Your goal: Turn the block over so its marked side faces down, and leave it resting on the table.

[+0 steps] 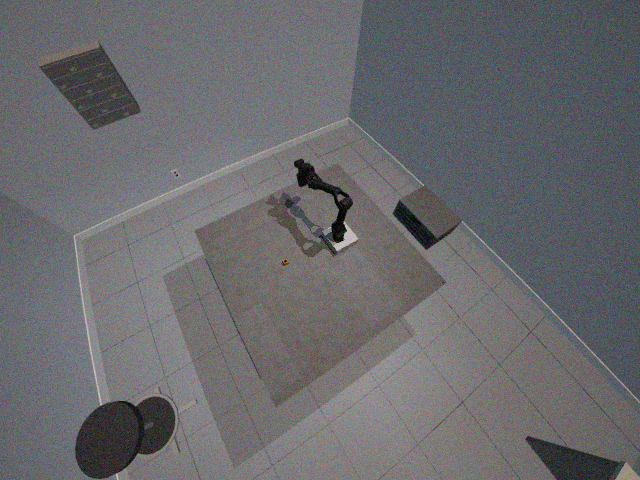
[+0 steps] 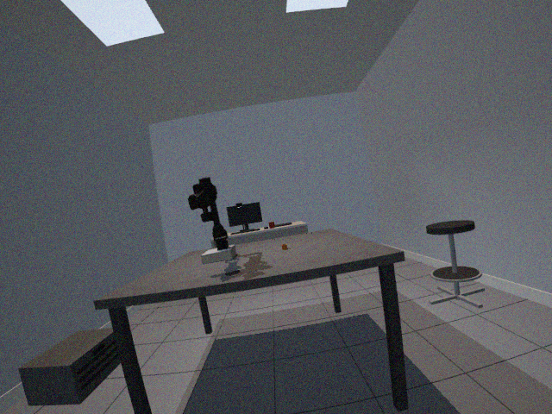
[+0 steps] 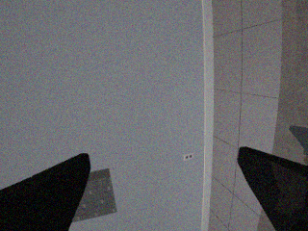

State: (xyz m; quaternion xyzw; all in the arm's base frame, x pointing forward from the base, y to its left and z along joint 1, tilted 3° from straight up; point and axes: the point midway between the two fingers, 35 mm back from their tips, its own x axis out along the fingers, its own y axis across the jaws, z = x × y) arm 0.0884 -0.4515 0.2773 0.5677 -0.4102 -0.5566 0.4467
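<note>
My gripper tip is now 32 cm short of the orange block, 47 cm to the right of it and 29 cm above it.
</note>
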